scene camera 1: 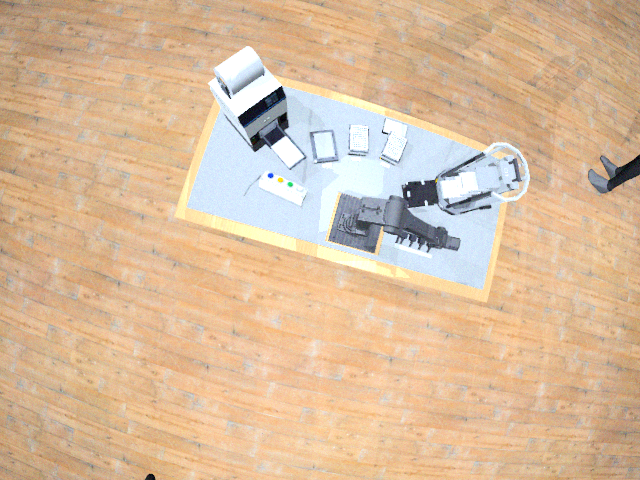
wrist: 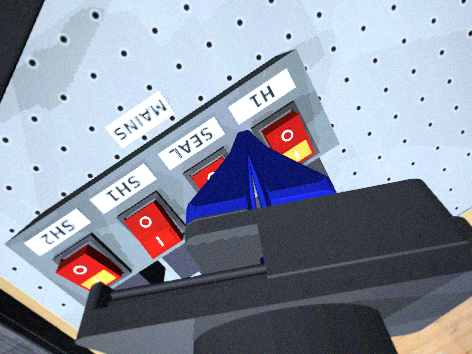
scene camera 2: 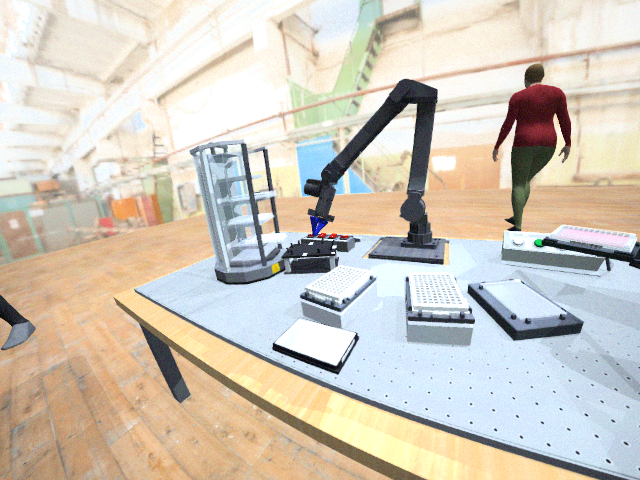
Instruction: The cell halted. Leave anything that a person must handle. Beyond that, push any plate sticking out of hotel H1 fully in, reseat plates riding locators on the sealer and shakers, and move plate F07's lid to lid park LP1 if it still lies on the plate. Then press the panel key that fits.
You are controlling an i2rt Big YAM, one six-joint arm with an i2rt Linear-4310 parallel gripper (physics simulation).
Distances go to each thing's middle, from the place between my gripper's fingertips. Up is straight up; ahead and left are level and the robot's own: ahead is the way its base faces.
Scene:
Right now the plate hotel [scene camera 2: 228,175] is 260 mm ahead of my hand, 160 mm above it and 90 mm to the right of it. Round my hand: white device [scene camera 1: 265,124] 930 mm to the left, 220 mm ahead, 90 mm above; then plate lid [scene camera 2: 515,297] 640 mm to the left, 230 mm ahead, 20 mm below; then pink-topped plate [scene camera 2: 608,240] 780 mm to the left, 110 mm ahead, 70 mm above.

